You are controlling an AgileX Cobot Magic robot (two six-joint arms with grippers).
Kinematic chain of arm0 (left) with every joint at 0, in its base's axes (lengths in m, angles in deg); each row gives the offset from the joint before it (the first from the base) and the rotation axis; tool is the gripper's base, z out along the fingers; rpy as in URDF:
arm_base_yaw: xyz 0 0 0.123 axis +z
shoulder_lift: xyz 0 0 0 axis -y
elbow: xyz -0.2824 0 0.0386 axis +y
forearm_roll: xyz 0.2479 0 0.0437 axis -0.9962 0 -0.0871
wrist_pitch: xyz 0 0 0 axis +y
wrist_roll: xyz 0.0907 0 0.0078 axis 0.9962 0 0.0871
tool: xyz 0 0 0 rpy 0 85 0
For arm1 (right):
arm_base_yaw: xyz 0 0 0.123 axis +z
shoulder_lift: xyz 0 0 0 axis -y
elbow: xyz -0.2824 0 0.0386 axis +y
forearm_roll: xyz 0.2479 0 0.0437 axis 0.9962 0 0.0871
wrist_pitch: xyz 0 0 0 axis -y
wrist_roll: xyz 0.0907 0 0.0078 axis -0.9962 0 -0.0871
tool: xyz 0 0 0 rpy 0 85 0
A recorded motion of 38 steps. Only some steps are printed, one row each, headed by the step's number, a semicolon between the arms.
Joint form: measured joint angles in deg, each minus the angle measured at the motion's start. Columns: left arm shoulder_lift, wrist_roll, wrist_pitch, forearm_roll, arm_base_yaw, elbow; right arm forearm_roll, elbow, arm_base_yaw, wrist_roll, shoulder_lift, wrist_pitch.
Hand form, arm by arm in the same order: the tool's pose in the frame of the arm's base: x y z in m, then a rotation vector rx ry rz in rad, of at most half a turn. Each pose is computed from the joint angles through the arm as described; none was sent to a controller.
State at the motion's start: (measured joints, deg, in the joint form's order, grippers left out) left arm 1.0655 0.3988 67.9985 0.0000 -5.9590 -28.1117; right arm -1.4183 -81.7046 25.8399 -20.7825 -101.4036 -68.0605
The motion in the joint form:
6: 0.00 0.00 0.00 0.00 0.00 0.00; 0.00 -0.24 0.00 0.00 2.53 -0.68
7: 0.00 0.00 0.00 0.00 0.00 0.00; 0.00 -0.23 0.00 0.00 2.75 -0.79
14: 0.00 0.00 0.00 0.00 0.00 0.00; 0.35 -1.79 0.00 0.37 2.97 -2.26
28: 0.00 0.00 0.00 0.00 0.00 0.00; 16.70 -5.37 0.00 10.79 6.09 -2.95
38: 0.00 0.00 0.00 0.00 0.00 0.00; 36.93 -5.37 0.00 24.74 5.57 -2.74
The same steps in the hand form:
6: -0.0123 0.0013 0.2646 0.1199 2.1583 -0.0560; 0.3125 0.1490 0.2759 -0.1421 2.9786 0.0637
7: -0.0123 0.0013 0.2646 0.1199 2.1583 -0.0560; 0.3118 0.1487 0.2771 -0.1420 2.9770 0.0646
14: -0.0123 0.0013 0.2646 0.1199 2.1583 -0.0560; 0.3118 0.1492 0.2853 -0.1481 2.9736 0.0748
28: -0.0123 0.0013 0.2646 0.1199 2.1583 -0.0560; 0.2970 0.1690 0.3237 -0.3271 2.9034 0.4936
38: -0.0123 0.0013 0.2646 0.1199 2.1583 -0.0560; 0.2878 0.1949 0.3336 -0.5539 2.7929 0.9566

